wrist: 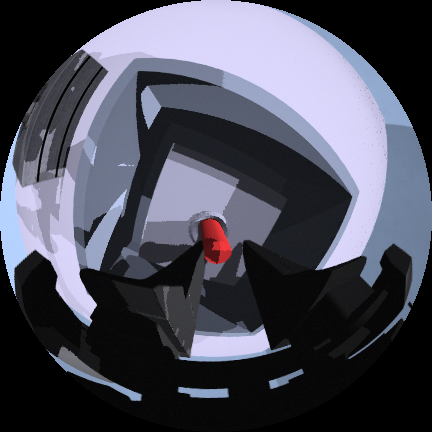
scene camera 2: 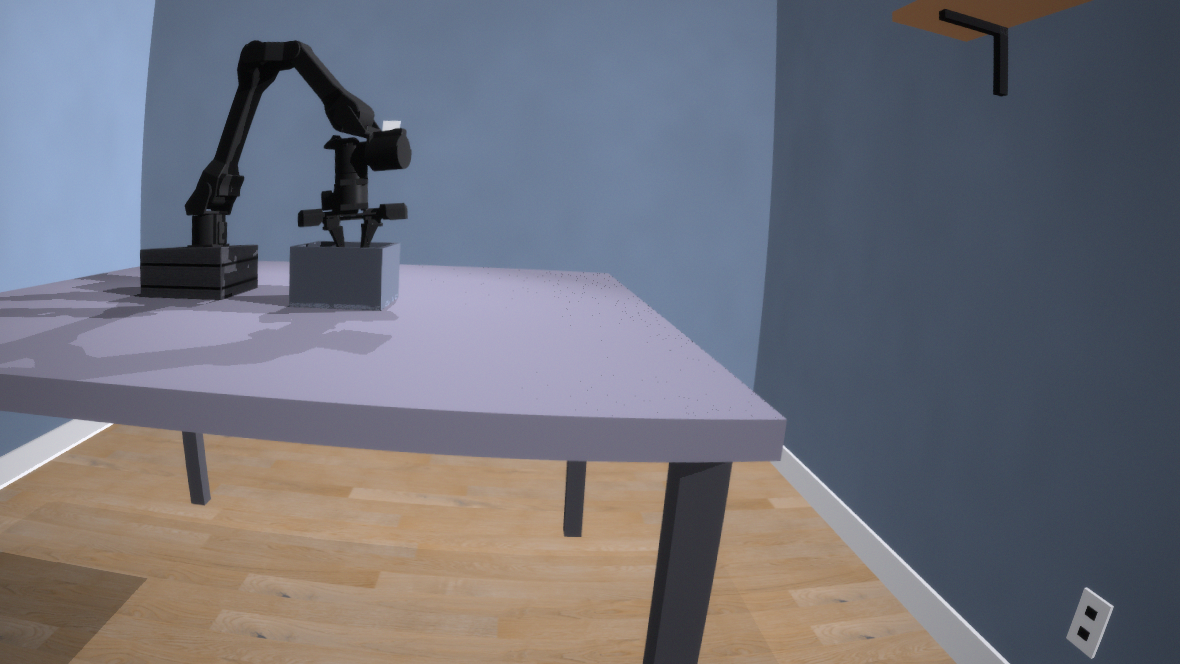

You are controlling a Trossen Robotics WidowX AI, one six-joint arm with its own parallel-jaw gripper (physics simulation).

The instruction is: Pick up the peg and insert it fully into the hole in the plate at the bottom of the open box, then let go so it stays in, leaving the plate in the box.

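Seen in the pictures: gripper, fingertip midpoint: (wrist: 223,245); arm's base, origin of the base link: (scene camera 2: 208,246).
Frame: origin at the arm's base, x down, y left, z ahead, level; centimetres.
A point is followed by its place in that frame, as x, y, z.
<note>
The red peg (wrist: 216,242) {-0.2, -2.5, 31.7} stands with its lower end inside the raised round collar (wrist: 194,229) {2.7, -3.6, 31.0} of the hole in the pale plate (wrist: 187,182) {2.8, -1.0, 29.0}. Part of the peg shows above the collar; how deep it sits is hidden. The plate lies at the bottom of the open grey-blue box (scene camera 2: 334,276) {3.4, -11.1, 32.9} (wrist: 112,120). My gripper (scene camera 2: 353,244) {2.4, -3.6, 33.3} (wrist: 223,245) {2.4, -3.6, 33.3} points down into the box, its fingertips near the rim height in the scene view. The fingers are open, one on each side of the peg's top, with gaps visible beside it. The peg does not show in the scene view.
The box stands on the pale lilac table (scene camera 2: 511,355) {8.6, -35.0, 65.2}, its walls close around my fingers. The dark block (scene camera 2: 181,272) {3.9, -10.6, 0.9} (wrist: 60,120) {4.6, -1.4, 8.3} under the arm's base stands left of the box. A wall shelf (scene camera 2: 1023,9) is high at the right.
</note>
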